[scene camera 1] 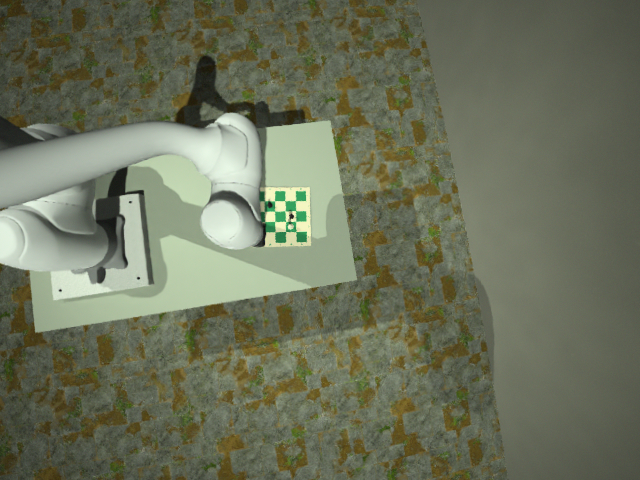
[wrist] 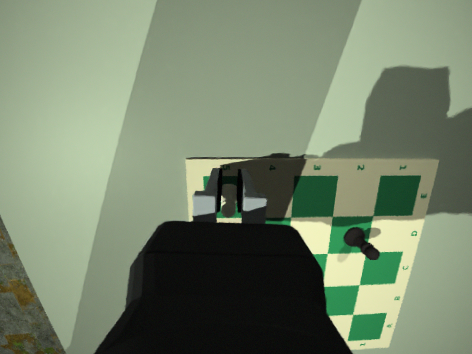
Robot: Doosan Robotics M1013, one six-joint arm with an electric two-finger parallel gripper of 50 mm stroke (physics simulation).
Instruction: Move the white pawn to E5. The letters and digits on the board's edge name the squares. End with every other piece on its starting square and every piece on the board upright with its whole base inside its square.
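Frame: origin at the arm's base, x left, y back, z up, level; centimetres.
Seen in the pictures: gripper, fingertip midpoint: [wrist: 229, 181]; arm's base, origin of the base link: [scene camera 1: 99, 245].
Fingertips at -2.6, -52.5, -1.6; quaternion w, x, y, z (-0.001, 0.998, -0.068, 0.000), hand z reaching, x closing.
Pixels of each thing's middle, then the offset from my fingertips to it, as dx, dy, dz. Level surfaces: height alone.
- white pawn, body centre: [wrist: 228, 203] -0.2, -1.3, +1.2
- chessboard, body centre: [wrist: 304, 269] [scene camera 1: 280, 216] +6.5, -9.8, -1.0
- white piece, body centre: [scene camera 1: 290, 225] +2.4, -13.2, +1.5
- pale green table top, its level: dz -1.3
The white pawn [wrist: 228, 201] is held between the fingers of my gripper [wrist: 229, 181], over the green E5 corner square of the chessboard [scene camera 1: 308, 219] [wrist: 196, 172]. It looks shaded. Its base is partly hard to see, so I cannot tell whether it touches the board. In the scene view the arm hides the gripper and pawn. A black piece [scene camera 1: 269, 204] [wrist: 354, 236] stands on D2. Another black piece [scene camera 1: 291, 216] stands on B3 and a white piece [scene camera 1: 290, 226] on B4 in the scene view; the gripper body hides these two in the wrist view.
The arm [scene camera 1: 232, 217] covers the board's left edge in the scene view. The board lies on a pale green table top [scene camera 1: 299, 155], near the right end. The robot's base plate [scene camera 1: 136, 242] is to the left. Arm shadows fall across row E and the table.
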